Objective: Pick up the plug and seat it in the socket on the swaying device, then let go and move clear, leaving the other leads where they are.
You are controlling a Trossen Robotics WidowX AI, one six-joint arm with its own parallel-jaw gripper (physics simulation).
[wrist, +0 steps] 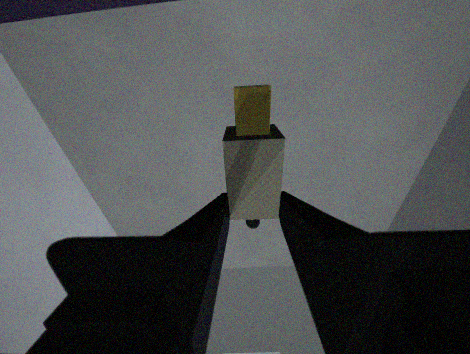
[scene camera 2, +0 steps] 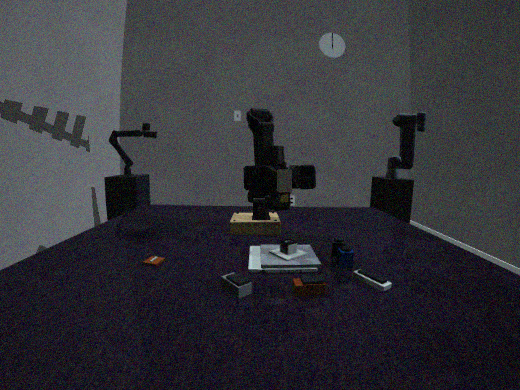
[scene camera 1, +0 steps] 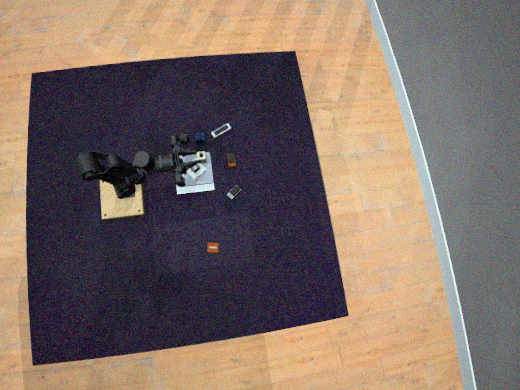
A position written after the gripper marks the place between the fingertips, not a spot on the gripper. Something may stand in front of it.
The gripper (scene camera 2: 283, 174) holds a plug (wrist: 253, 149); nothing else touches it. Further things: a device (scene camera 1: 199, 178).
The gripper also shows in the wrist view (wrist: 253, 198) and in scene camera 1 (scene camera 1: 199, 156).
